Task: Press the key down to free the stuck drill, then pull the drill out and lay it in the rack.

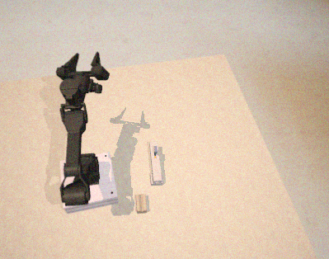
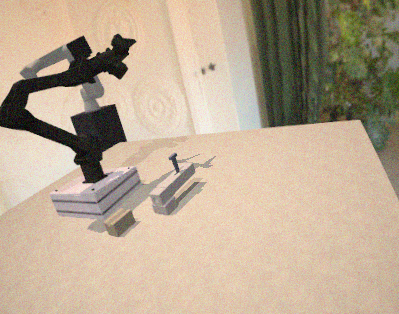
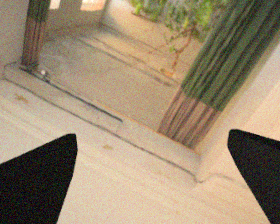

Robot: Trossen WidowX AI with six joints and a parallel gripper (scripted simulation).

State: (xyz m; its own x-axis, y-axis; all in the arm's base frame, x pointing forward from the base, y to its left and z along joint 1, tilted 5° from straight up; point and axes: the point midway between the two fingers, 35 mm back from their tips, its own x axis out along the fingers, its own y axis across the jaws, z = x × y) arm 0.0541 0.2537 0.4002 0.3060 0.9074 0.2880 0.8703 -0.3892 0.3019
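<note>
Now: the blue key 23 cm ahead of my gripper tip, 24 cm to the right of it and 37 cm below it. From my gripper tip the other things lie so: tan rack (14 cm ahead, 43 cm to the right, 45 cm below).
</note>
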